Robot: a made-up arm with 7 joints. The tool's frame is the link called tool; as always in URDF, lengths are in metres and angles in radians. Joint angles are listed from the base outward.
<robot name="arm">
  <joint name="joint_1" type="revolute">
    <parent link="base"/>
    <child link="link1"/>
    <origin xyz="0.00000 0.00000 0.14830"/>
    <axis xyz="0 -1 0"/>
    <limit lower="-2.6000" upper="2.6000"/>
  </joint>
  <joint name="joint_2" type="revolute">
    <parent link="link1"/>
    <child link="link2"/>
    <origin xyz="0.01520 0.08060 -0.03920"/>
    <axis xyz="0 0 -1"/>
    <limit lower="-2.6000" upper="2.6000"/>
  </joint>
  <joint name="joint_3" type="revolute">
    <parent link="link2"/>
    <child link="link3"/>
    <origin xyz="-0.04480 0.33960 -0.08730"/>
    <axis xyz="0 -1 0"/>
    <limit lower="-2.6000" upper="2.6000"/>
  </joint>
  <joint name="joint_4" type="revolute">
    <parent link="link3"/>
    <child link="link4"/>
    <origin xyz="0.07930 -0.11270 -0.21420"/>
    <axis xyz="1 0 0"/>
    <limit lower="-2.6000" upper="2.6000"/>
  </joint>
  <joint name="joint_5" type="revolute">
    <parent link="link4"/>
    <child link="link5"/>
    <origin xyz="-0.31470 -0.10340 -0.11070"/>
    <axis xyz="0 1 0"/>
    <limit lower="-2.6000" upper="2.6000"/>
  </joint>
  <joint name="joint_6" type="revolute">
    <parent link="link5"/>
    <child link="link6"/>
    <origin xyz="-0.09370 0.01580 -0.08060"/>
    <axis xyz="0 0 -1"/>
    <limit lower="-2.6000" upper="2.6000"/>
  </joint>
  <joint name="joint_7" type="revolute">
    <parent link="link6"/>
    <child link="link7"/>
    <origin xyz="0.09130 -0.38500 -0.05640"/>
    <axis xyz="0 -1 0"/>
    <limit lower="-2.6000" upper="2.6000"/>
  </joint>
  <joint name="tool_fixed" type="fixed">
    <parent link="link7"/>
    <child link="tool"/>
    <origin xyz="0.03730 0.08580 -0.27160"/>
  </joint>
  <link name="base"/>
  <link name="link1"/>
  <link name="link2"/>
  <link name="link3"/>
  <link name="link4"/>
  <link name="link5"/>
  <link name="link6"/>
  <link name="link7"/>
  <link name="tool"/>
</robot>
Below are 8 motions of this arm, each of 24 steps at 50 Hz.
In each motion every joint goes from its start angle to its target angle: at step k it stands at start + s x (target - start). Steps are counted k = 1, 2, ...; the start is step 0. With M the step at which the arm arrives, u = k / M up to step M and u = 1 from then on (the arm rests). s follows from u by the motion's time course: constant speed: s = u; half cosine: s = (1 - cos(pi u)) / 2; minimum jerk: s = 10 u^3 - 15 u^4 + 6 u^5.
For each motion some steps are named. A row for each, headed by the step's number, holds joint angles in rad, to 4 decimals.
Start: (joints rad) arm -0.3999 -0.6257 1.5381 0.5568 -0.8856 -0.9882 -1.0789
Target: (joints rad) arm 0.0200 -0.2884 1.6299 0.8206 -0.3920 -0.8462 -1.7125
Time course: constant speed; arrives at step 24
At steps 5, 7, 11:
5: -0.3124 -0.5554 1.5572 0.6118 -0.7828 -0.9586 -1.2109
7: -0.2774 -0.5273 1.5649 0.6337 -0.7416 -0.9468 -1.2637
11: -0.2074 -0.4711 1.5802 0.6777 -0.6594 -0.9231 -1.3693

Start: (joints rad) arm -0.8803 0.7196 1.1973 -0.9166 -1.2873 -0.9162 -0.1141
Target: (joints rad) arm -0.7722 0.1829 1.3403 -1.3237 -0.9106 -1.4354 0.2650
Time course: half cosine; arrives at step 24
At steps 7, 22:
7: -0.8592 0.6146 1.2253 -0.9962 -1.2136 -1.0178 -0.0399
22: -0.7740 0.1920 1.3379 -1.3168 -0.9170 -1.4266 0.2585

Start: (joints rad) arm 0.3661 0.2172 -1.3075 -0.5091 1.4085 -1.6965 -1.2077
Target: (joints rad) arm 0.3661 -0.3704 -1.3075 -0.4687 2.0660 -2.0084 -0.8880
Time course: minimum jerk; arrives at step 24
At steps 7, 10, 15, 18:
7: 0.3661 0.1277 -1.3075 -0.5029 1.5086 -1.7440 -1.1590
10: 0.3661 0.0135 -1.3075 -0.4951 1.6364 -1.8046 -1.0969
15: 0.3661 -0.2087 -1.3075 -0.4798 1.8851 -1.9226 -0.9760
18: 0.3661 -0.3096 -1.3075 -0.4729 1.9979 -1.9761 -0.9211

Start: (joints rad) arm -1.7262 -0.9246 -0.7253 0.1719 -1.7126 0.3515 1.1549
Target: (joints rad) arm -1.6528 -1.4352 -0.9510 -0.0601 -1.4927 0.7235 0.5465
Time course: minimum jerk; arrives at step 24
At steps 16, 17, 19, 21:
16: -1.6682 -1.3280 -0.9036 -0.0114 -1.5389 0.6454 0.6742
17: -1.6640 -1.3575 -0.9166 -0.0248 -1.5262 0.6669 0.6391
19: -1.6575 -1.4023 -0.9364 -0.0451 -1.5069 0.6995 0.5858
21: -1.6540 -1.4270 -0.9474 -0.0564 -1.4962 0.7175 0.5563

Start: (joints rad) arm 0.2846 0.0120 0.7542 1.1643 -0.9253 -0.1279 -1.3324
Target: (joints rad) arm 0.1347 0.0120 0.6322 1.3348 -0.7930 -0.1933 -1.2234
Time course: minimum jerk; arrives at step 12
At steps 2, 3, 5, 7, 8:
2: 0.2793 0.0120 0.7499 1.1704 -0.9206 -0.1302 -1.3285
3: 0.2691 0.0120 0.7416 1.1819 -0.9116 -0.1347 -1.3211
5: 0.2326 0.0120 0.7119 1.2234 -0.8794 -0.1506 -1.2946
7: 0.1867 0.0120 0.6745 1.2757 -0.8389 -0.1706 -1.2612
8: 0.1662 0.0120 0.6578 1.2990 -0.8208 -0.1796 -1.2463

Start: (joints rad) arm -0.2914 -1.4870 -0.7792 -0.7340 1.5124 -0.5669 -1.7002
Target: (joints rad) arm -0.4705 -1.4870 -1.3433 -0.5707 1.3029 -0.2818 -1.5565
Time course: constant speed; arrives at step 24
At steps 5, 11, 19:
5: -0.3287 -1.4870 -0.8967 -0.7000 1.4688 -0.5075 -1.6703
11: -0.3735 -1.4870 -1.0377 -0.6592 1.4164 -0.4362 -1.6343
19: -0.4332 -1.4870 -1.2258 -0.6047 1.3465 -0.3412 -1.5864

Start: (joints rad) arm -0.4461 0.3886 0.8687 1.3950 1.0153 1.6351 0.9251
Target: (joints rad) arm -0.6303 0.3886 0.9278 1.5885 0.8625 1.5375 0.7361
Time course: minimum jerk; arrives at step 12
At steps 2, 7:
2: -0.4526 0.3886 0.8708 1.4019 1.0099 1.6316 0.9184
7: -0.5665 0.3886 0.9073 1.5214 0.9155 1.5713 0.8016

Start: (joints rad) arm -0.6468 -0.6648 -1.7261 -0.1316 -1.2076 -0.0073 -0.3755
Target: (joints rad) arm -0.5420 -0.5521 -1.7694 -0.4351 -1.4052 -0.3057 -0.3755
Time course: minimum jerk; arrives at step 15
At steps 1, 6, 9, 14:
1: -0.6465 -0.6645 -1.7262 -0.1324 -1.2081 -0.0081 -0.3755
6: -0.6135 -0.6290 -1.7398 -0.2279 -1.2703 -0.1020 -0.3755
9: -0.5753 -0.5879 -1.7557 -0.3388 -1.3425 -0.2110 -0.3755
14: -0.5423 -0.5524 -1.7693 -0.4343 -1.4047 -0.3049 -0.3755

